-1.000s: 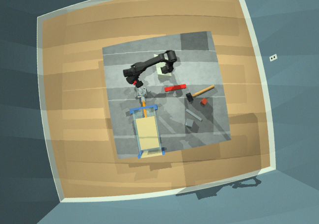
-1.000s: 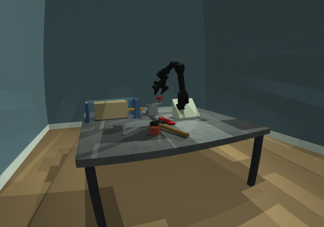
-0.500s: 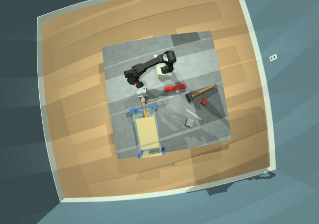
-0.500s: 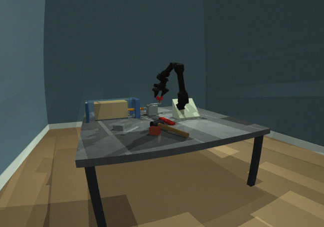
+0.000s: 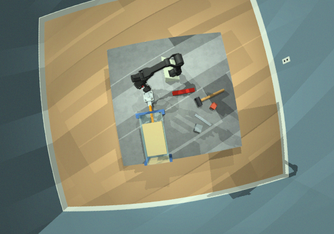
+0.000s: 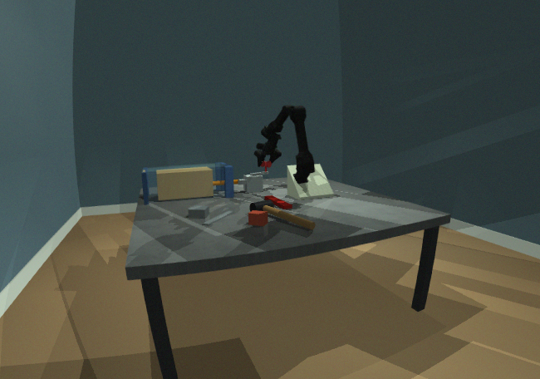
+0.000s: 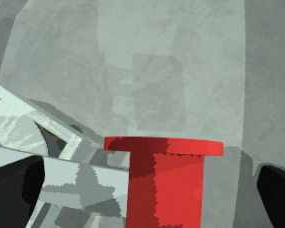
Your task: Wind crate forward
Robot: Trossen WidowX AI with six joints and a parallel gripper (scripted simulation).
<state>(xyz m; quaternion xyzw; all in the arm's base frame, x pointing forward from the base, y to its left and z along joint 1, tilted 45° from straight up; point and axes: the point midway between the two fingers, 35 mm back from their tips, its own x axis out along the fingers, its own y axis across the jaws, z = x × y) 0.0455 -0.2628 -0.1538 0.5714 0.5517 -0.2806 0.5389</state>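
The red spool-shaped handle grip is 10 mm to the left of my gripper tip and 10 mm behind it. Also, from my gripper tip: winch handle: 30 mm below, 30 mm ahead, 20 mm to the left; grey winch: 100 mm below, 80 mm ahead, 30 mm to the left; red flat bar: 390 mm to the left, 130 mm below, 130 mm ahead.
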